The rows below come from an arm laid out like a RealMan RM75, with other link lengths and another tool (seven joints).
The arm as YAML. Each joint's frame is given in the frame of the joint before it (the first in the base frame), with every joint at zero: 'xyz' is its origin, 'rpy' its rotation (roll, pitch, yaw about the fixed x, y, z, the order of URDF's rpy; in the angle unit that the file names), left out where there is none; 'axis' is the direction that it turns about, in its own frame. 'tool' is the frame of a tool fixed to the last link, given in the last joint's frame.
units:
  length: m
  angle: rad
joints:
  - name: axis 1
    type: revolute
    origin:
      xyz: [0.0, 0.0, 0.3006]
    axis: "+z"
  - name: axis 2
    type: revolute
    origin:
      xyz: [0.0, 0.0, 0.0]
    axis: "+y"
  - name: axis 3
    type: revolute
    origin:
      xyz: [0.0, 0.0, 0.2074]
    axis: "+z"
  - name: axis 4
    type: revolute
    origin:
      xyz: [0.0, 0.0, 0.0]
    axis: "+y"
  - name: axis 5
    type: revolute
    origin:
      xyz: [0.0, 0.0, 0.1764]
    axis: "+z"
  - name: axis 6
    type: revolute
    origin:
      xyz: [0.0, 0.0, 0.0]
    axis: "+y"
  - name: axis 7
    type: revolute
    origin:
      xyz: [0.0, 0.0, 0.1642]
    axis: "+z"
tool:
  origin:
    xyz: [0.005, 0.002, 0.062]
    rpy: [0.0, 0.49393, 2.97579]
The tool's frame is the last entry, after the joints.
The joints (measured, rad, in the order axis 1, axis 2, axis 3, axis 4, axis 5, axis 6, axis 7), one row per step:
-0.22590 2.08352 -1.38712 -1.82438 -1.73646 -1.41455 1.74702
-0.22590 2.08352 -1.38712 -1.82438 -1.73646 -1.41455 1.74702
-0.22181 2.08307 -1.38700 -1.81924 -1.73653 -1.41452 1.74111
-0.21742 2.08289 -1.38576 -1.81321 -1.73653 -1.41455 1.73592
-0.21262 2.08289 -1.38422 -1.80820 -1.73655 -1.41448 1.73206
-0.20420 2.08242 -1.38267 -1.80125 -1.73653 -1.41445 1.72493
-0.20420 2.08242 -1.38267 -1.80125 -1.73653 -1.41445 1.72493
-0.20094 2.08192 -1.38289 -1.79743 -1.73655 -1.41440 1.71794
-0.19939 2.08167 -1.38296 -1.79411 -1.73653 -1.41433 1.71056
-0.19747 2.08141 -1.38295 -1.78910 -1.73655 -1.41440 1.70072
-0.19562 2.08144 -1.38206 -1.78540 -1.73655 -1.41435 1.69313
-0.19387 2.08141 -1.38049 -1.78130 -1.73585 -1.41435 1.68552
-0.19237 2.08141 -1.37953 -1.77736 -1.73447 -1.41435 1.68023
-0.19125 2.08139 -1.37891 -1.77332 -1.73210 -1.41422 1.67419
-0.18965 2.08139 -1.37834 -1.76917 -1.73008 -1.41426 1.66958
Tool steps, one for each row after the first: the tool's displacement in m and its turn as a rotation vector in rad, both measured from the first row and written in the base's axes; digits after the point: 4 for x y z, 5 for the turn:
0.0000 0.0000 0.0000 0.00000 0.00000 0.00000
0.0002 0.0004 -0.0005 -0.00065 -0.00163 0.00470
0.0006 0.0010 -0.0008 -0.00091 -0.00258 0.00780
0.0007 0.0018 -0.0010 -0.00069 -0.00313 0.01086
0.0004 0.0030 -0.0013 -0.00058 -0.00497 0.01873
0.0004 0.0030 -0.0013 -0.00058 -0.00497 0.01873
0.0005 0.0033 -0.0017 -0.00065 -0.00737 0.02484
0.0008 0.0034 -0.0020 -0.00020 -0.00982 0.02995
0.0014 0.0035 -0.0025 0.00009 -0.01291 0.03610
0.0018 0.0039 -0.0027 0.00128 -0.01526 0.04089
0.0023 0.0042 -0.0027 0.00290 -0.01701 0.04512
0.0025 0.0045 -0.0028 0.00356 -0.01702 0.04771
0.0026 0.0047 -0.0029 0.00433 -0.01632 0.05087
0.0027 0.0048 -0.0031 0.00446 -0.01528 0.05316

